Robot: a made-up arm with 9 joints.
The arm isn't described. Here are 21 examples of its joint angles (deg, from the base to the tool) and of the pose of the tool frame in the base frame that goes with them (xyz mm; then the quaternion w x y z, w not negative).
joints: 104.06 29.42 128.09 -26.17 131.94 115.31 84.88 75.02 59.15
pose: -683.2 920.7 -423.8 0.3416 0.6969 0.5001 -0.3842
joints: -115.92 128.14 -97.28 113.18 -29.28 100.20 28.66 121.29 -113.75
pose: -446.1 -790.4 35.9 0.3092 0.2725 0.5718 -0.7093
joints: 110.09 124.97 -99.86 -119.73 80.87 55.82 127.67 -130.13 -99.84
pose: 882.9 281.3 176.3 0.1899 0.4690 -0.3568 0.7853
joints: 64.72 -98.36 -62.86 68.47 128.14 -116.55 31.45 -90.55 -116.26
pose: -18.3 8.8 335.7 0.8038 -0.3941 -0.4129 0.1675
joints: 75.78 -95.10 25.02 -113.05 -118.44 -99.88 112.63 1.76 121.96
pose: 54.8 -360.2 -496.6 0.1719 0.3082 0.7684 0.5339
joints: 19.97 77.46 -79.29 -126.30 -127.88 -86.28 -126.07 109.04 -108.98
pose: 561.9 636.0 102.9 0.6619 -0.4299 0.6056 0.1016
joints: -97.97 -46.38 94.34 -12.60 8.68 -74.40 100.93 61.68 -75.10
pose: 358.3 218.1 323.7 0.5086 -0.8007 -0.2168 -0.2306
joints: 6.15 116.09 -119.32 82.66 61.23 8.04 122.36 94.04 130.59
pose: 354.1 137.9 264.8 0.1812 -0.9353 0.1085 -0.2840
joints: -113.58 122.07 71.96 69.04 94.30 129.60 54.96 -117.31 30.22
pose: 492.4 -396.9 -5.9 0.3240 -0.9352 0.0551 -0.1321
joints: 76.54 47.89 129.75 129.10 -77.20 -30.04 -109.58 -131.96 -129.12
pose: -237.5 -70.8 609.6 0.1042 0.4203 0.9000 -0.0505
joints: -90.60 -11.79 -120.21 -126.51 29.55 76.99 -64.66 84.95 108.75
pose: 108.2 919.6 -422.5 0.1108 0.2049 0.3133 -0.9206
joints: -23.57 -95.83 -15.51 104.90 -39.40 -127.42 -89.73 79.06 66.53
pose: -95.3 861.7 -53.1 0.2830 0.9029 0.2620 0.1901
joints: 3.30 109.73 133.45 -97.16 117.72 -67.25 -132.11 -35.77 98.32
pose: 58.5 1267.3 502.7 0.2508 0.3078 0.0764 0.9146
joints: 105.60 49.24 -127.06 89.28 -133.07 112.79 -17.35 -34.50 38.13
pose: 1292.0 -332.3 -163.9 0.8114 0.5770 -0.0007 0.0936
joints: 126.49 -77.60 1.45 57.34 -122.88 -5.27 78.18 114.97 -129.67
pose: -158.8 -145.6 191.7 0.7023 0.2070 -0.6337 -0.2497
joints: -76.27 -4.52 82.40 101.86 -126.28 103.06 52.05 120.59 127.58
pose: -864.2 -651.9 207.6 0.1135 0.1410 -0.9711 0.1553
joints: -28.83 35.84 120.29 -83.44 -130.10 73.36 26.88 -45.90 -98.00
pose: 503.1 664.1 -807.0 0.4331 0.6114 -0.4648 -0.4718
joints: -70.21 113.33 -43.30 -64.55 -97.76 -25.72 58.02 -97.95 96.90
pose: -21.7 443.0 -690.3 0.2686 0.9331 -0.0964 -0.2190
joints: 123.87 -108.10 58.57 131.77 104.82 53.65 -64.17 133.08 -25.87
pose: 15.8 383.6 23.4 0.7870 -0.5732 -0.1336 0.1848
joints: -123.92 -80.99 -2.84 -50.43 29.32 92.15 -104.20 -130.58 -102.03
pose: 347.9 -947.5 -141.4 0.1440 0.8088 -0.4619 -0.3342
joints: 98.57 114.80 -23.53 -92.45 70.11 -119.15 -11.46 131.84 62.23
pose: 971.8 628.6 -10.4 0.1673 -0.9305 0.1131 0.3054
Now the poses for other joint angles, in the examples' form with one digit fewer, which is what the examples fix.
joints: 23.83 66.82 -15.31 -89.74 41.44 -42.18 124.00 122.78 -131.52
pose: -243 506 252 0.432 -0.068 -0.763 0.476
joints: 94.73 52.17 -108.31 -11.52 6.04 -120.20 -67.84 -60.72 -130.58
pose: -327 637 154 0.191 0.953 -0.223 -0.072
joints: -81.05 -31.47 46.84 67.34 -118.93 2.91 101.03 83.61 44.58
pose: -114 -204 330 0.294 0.346 -0.857 0.243
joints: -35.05 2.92 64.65 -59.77 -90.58 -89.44 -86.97 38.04 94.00
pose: 18 -186 -1261 0.723 0.284 0.623 0.094
